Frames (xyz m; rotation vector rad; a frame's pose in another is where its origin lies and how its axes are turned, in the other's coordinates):
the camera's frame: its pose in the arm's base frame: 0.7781 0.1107 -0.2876 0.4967 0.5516 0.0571
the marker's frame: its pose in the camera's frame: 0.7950 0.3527 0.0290 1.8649 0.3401 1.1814
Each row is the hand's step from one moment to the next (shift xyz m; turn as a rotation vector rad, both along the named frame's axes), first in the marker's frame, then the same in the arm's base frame.
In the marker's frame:
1: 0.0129 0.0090 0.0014 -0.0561 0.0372 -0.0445
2: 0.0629 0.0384 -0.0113 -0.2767 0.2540 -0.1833
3: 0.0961 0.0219 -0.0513 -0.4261 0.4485 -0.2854
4: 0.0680 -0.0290 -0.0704 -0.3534 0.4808 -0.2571
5: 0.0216 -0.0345 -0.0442 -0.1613 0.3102 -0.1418
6: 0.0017 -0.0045 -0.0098 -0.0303 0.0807 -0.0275
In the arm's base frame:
1: 0.0126 -0.0034 0.0088 -0.0637 -0.0439 0.0230
2: 0.0500 -0.0075 0.0548 -0.2802 -0.2881 0.1147
3: 0.0499 0.0296 0.0948 -0.4230 -0.4940 0.2029
4: 0.0073 0.0688 0.0750 -0.3431 -0.5019 0.2291
5: -0.0150 0.0497 0.0303 -0.1546 -0.3041 0.1611
6: -0.0052 0.0070 0.0065 -0.0255 -0.0769 0.0402

